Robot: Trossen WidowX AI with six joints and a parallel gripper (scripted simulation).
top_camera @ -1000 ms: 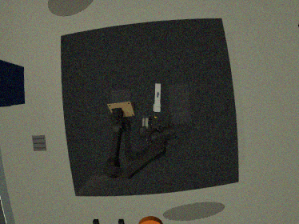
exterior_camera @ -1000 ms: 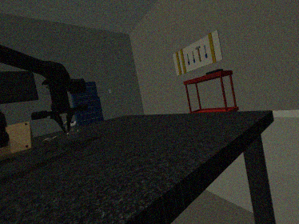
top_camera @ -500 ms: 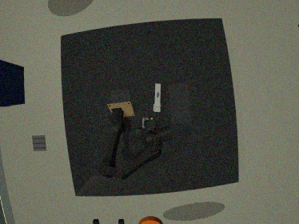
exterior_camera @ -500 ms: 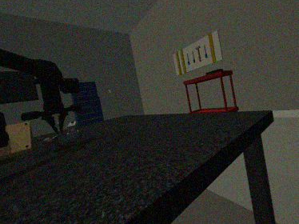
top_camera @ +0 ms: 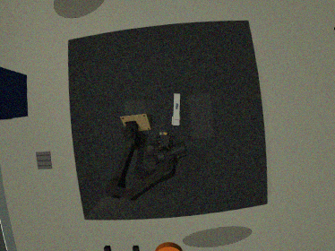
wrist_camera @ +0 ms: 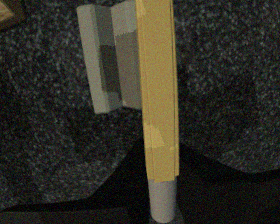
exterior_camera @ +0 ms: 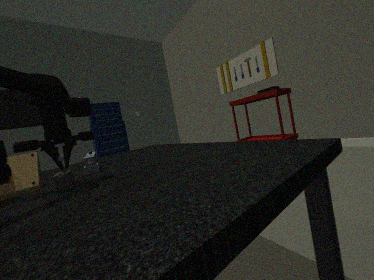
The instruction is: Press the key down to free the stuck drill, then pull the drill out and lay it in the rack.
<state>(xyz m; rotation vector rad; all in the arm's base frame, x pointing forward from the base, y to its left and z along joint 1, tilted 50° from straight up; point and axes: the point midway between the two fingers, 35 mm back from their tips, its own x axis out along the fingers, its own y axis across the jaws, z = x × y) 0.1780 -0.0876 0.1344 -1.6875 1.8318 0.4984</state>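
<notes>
Now: the rack 10 mm behind my gripper tip, 50 mm to the left of it and 40 mm below it. Also, from my gripper tip: block (90 mm ahead, 210 mm to the left, 10 mm below).
</notes>
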